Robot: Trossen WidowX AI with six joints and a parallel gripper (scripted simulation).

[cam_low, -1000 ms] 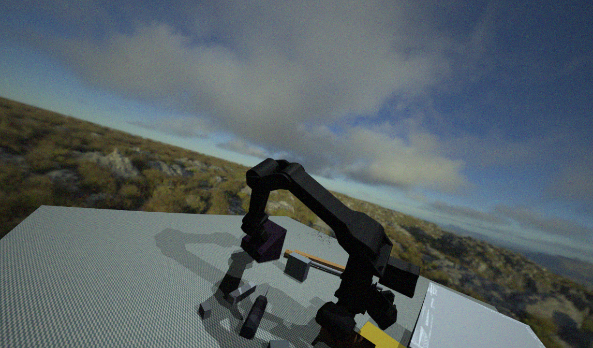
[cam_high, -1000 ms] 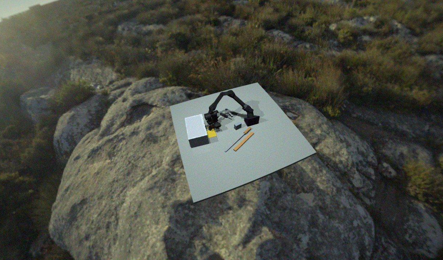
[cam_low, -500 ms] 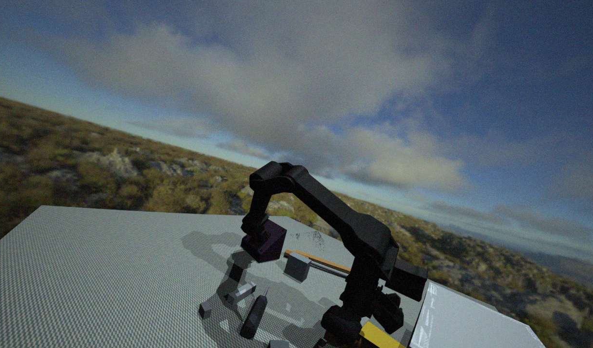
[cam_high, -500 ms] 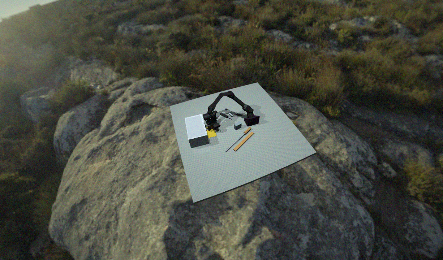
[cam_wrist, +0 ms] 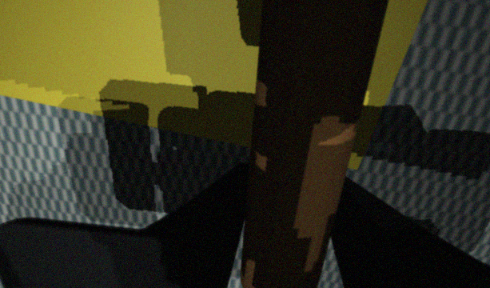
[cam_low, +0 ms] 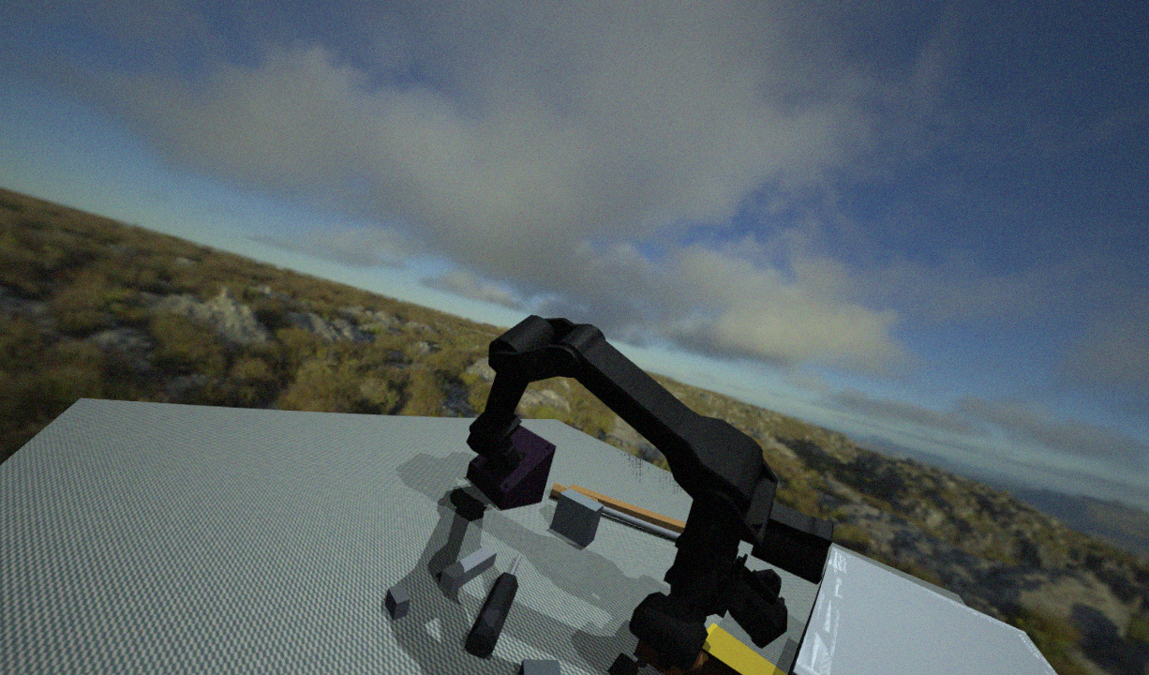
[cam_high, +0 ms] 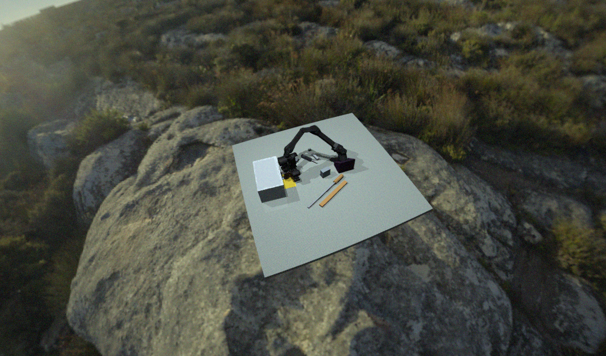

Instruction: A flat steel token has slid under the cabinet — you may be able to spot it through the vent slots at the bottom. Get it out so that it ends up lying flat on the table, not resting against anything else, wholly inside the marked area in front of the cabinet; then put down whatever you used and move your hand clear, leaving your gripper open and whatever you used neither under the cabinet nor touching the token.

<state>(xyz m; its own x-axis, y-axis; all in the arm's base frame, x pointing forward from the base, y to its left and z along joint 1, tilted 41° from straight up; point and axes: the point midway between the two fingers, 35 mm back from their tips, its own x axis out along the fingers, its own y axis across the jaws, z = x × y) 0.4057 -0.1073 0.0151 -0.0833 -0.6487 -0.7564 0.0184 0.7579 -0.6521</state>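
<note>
The grey bar lies 24 cm behind my gripper tip and 10 cm to the right of it. From my gripper tip the other things lie so: grey block 23 cm behind, 12 cm to the left, 3 cm above; then small grey cube 24 cm behind, 20 cm to the right; then wooden stick 20 cm behind, 31 cm to the left.
</note>
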